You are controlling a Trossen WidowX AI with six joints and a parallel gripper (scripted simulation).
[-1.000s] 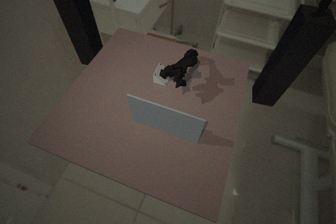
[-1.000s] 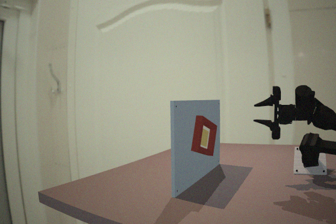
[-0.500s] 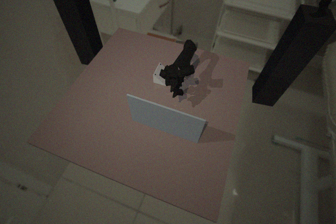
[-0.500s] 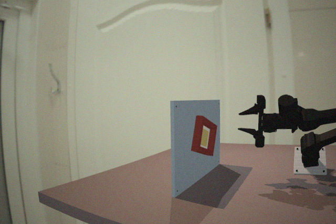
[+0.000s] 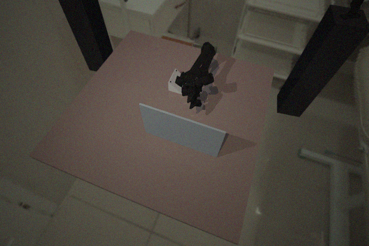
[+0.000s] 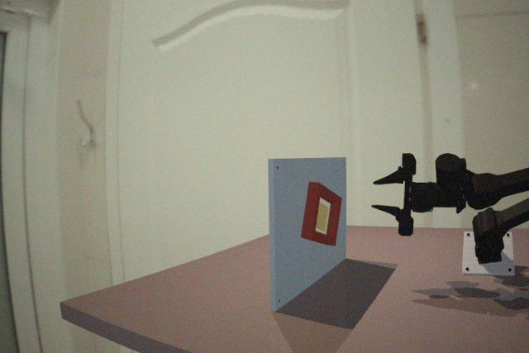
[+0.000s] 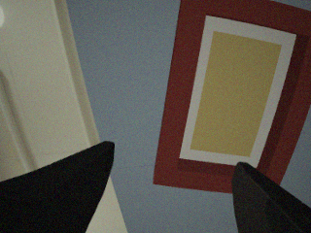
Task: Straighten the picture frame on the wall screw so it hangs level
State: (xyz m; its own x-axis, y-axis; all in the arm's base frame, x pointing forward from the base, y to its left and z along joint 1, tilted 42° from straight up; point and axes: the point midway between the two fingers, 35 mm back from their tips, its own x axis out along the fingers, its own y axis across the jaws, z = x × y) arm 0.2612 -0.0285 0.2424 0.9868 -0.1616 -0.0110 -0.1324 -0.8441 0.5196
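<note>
The red picture frame is 13 cm ahead of my gripper tip and 5 cm below it. From my gripper tip the other things lie so: wall panel: 14 cm ahead, 1 cm to the right, 7 cm below.
</note>
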